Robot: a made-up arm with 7 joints.
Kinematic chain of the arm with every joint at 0, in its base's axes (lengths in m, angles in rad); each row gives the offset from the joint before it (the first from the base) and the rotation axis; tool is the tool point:
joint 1: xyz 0 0 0.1 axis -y
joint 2: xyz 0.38 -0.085 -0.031 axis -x
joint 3: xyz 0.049 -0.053 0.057 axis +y
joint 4: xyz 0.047 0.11 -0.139 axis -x
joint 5: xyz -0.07 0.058 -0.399 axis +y
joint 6: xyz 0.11 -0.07 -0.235 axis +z
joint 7: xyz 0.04 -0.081 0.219 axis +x
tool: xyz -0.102 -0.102 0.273
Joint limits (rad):
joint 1: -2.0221..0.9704
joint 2: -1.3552..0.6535
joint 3: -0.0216..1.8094
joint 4: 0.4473..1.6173
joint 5: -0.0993..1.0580
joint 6: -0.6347..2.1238
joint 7: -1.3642..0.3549
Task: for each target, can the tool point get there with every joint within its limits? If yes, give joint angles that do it. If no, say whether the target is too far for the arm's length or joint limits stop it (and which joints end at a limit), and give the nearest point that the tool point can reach.
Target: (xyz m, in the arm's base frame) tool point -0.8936 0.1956 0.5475
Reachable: no: joint limits stop it (at a limit: joint 1, joint 4, joint 5, joint 7) | nearest point -0.6868 0.1114 0.3080 | short by 0.327 m
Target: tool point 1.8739 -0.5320 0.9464
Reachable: no: too far | nearest point 0.9760 -0.3428 0.4121 | short by 1.062 m
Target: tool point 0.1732 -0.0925 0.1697
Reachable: yes | joints 0.7306 -0.3486 1.4509 0.6493 0.0918 -0.3184 -0.6656
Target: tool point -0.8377 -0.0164 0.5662
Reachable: no: joint limits stop it (at a limit: joint 1, joint 4, joint 5, joint 7) | nearest point -0.6706 -0.0344 0.3524 | short by 0.272 m
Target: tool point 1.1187 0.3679 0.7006
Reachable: no: joint limits stop it (at a limit: joint 1, joint 3, joint 4, joint 7) | nearest point 0.8801 0.2985 0.5021 | short by 0.318 m
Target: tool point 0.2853 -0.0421 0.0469
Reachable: yes | joints 0.3167 -1.0746 1.1968 0.6043 0.0775 0.7732 -0.5920
